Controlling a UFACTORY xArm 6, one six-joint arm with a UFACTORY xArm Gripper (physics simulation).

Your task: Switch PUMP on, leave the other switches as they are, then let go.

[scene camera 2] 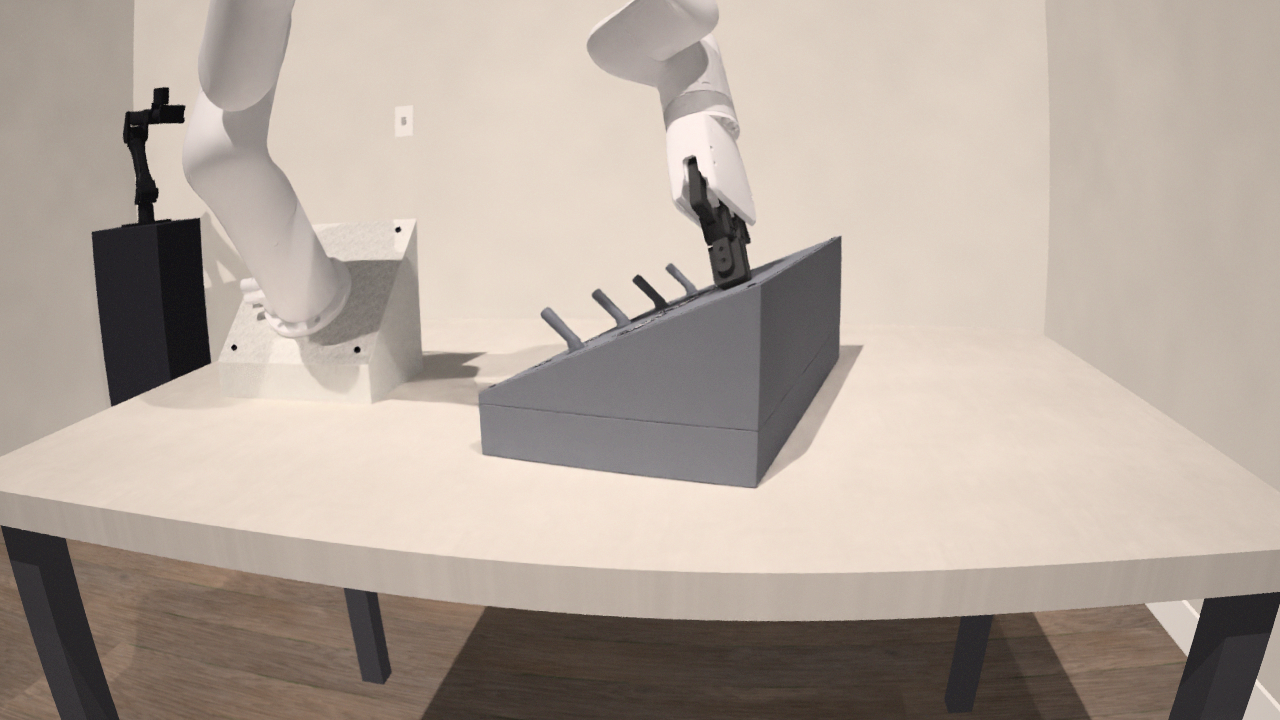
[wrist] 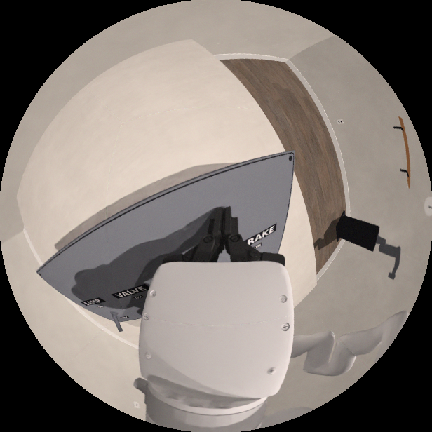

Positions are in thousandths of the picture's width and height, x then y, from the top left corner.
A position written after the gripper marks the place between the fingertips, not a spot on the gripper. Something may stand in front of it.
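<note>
You'd see the gripper (scene camera 2: 573, 394) there, and then the wrist view has the gripper (wrist: 520, 501) as well.
</note>
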